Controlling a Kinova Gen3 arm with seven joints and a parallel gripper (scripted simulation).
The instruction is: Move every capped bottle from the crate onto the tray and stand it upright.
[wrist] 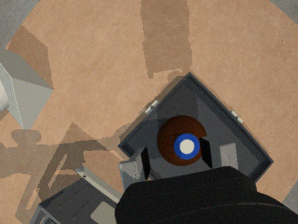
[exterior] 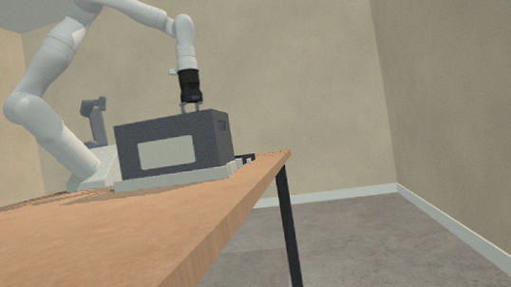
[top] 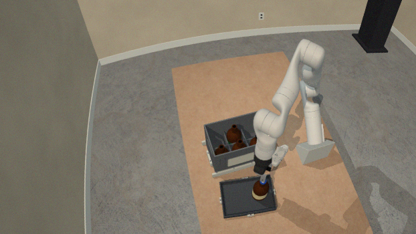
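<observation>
The crate is 7 cm ahead of my hand, 25 cm to the right of it and 12 cm below it. From my hand the other things lie so: dark tray 7 cm ahead, 1 cm to the left, 19 cm below.
</observation>
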